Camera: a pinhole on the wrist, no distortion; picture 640 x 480 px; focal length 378.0 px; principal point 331.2 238.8 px. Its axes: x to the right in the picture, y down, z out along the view. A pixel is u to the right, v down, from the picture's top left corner.
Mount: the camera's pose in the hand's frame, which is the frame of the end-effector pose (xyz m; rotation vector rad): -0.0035 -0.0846 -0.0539 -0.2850 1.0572 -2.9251
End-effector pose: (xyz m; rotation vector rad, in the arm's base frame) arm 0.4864 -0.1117 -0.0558 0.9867 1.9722 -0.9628
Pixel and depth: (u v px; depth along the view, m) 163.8 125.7 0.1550
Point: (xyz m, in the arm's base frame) 0.3451 -0.2113 -0.1296
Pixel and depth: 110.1 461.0 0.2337
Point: 0.1356 -0.2099 -0.1035
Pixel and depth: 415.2 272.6 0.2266
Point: 0.3110 -0.3172 -0.0230
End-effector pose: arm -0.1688 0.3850 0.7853 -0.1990 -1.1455 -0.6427
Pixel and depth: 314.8 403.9 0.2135
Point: -0.3600 0.1578 0.7898
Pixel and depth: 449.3 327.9 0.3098
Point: -0.4932 0.1943 0.7466
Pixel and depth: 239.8 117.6 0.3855
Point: -0.4900 0.2819 1.0164
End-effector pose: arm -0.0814 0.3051 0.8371 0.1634 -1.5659 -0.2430
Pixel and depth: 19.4 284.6 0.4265
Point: -0.2810 -0.1458 1.1454
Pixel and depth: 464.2 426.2 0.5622
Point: -0.3385 -0.3025 0.5587
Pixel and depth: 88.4 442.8 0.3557
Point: -0.1609 -0.1868 0.9912
